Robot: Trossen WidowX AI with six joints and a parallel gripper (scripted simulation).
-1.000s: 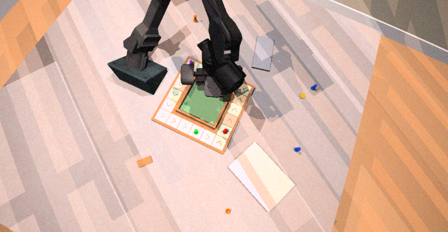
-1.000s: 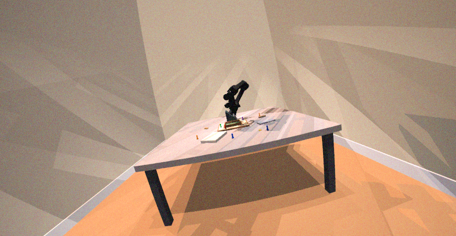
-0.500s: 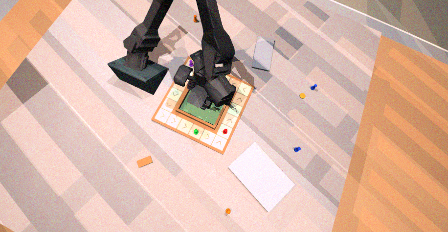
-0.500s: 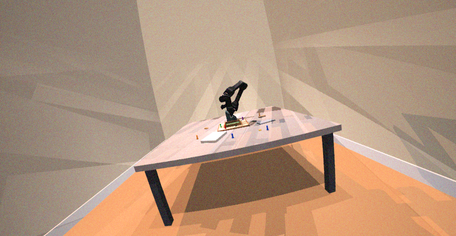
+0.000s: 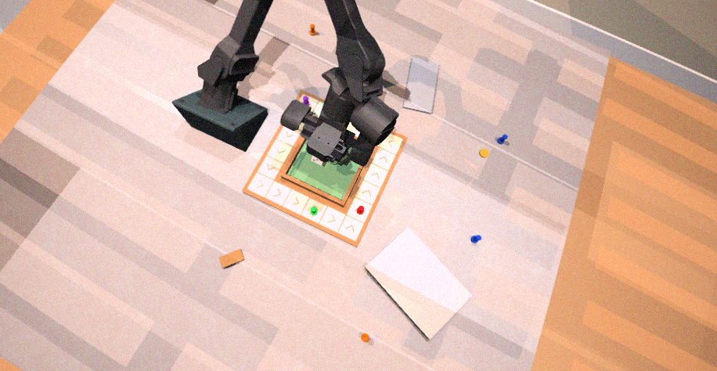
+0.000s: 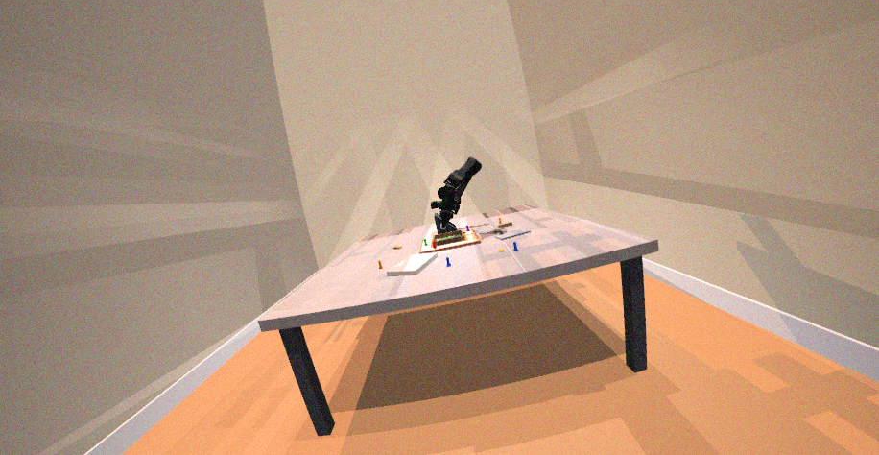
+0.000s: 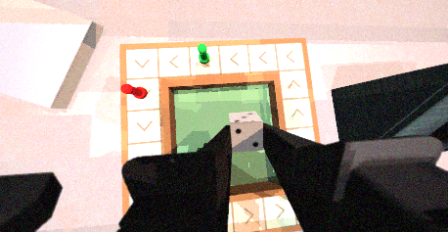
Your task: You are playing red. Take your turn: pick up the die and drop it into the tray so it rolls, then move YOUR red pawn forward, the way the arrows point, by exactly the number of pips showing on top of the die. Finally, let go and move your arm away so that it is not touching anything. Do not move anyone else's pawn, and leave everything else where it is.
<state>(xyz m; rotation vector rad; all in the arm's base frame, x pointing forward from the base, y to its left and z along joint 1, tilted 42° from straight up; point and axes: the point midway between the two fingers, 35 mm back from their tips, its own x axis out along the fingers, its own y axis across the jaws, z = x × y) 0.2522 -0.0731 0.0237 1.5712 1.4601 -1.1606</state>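
Right now my gripper tip is 120 mm short of the red pawn, 70 mm to the left of it and 50 mm above it. The rest, counted from my gripper tip: green pawn (20 mm ahead, 100 mm to the right, 50 mm below); then green tray (10 mm ahead, 10 mm to the left, 70 mm below); then grey die (right at my gripper tip).
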